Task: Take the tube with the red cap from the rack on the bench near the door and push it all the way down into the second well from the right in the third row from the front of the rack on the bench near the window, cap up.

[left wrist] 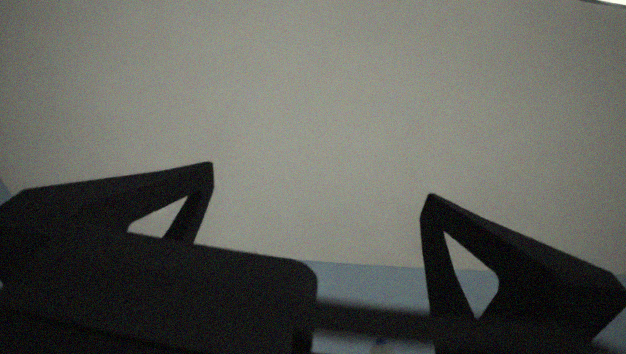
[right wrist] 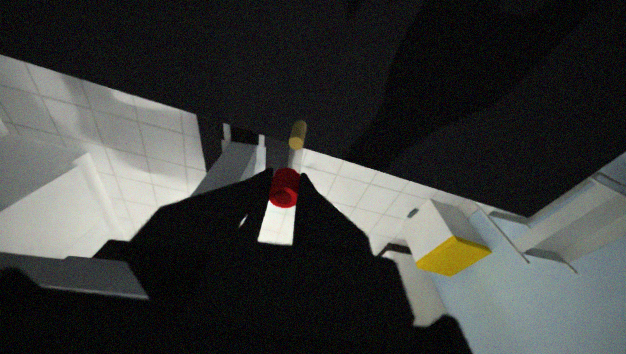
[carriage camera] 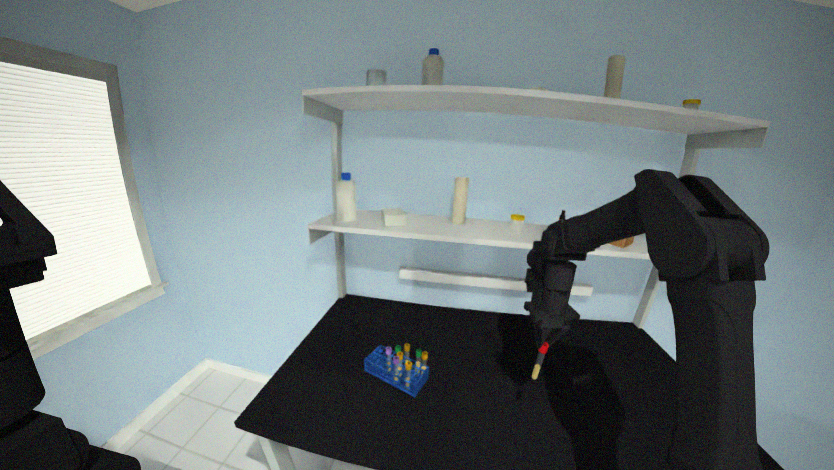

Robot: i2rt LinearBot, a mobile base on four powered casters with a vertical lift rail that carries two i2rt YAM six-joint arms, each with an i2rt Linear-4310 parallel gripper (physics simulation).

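Frame: origin at the left arm's base, x right, y up, z back, level; metres.
Seen in the pictures: left gripper, fingertip midpoint: (left wrist: 318,190); right gripper, fingertip midpoint: (right wrist: 286,178) (carriage camera: 542,346).
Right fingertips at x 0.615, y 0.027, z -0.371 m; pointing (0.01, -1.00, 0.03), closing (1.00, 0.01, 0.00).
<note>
Pixels of each thing's top centre, then the offset from my right fingertips to it. Level surfaces: height alone.
- tube with the red cap, top centre: (right wrist: 285,196) (carriage camera: 544,343) dx +0.001, dy +0.012, dz +0.004 m
- blue rack at its top centre: (carriage camera: 396,363) dx -0.342, dy -0.254, dz -0.201 m
- bench at its surface level: dy -0.311 m
- white box with a yellow top, top centre: (right wrist: 451,260) dx +1.326, dy -0.775, dz +1.181 m
My right gripper (carriage camera: 545,345) (right wrist: 286,178) is shut on the tube with the red cap (carriage camera: 543,348) (right wrist: 284,189). The tube hangs cap up, slightly tilted, above the black bench top, to the right of the rack in the carriage view. Its lower end is yellowish. The blue rack (carriage camera: 387,373) stands on the bench (carriage camera: 326,408) near the window and holds several tubes with orange, green and purple caps. Its single wells are too small to tell apart. My left gripper (left wrist: 318,190) is open and empty, with ceiling and wall behind it; its fingertips do not show in the carriage view.
A shelf unit (carriage camera: 501,233) with bottles and jars stands at the back of the bench. A window (carriage camera: 70,186) is at the left. In the right wrist view a white box with a yellow top (right wrist: 454,256) stands on the tiled floor beyond the bench edge.
</note>
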